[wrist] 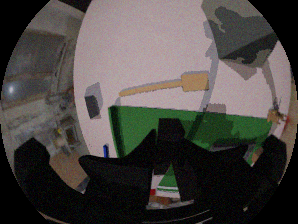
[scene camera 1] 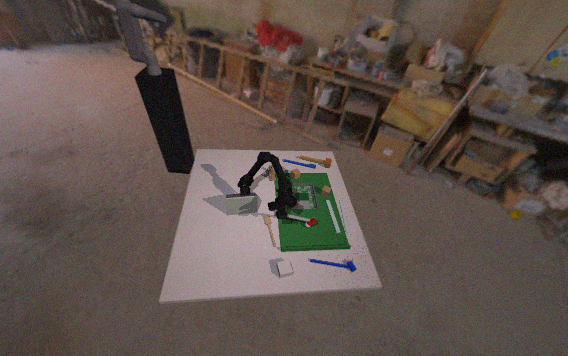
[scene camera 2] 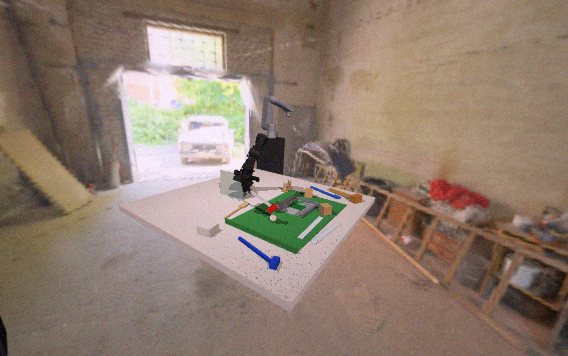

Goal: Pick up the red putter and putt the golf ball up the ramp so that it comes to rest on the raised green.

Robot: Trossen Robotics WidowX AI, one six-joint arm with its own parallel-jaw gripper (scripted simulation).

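There's a green mat that I can see, and there's a red putter as well, which is being carried by my gripper.
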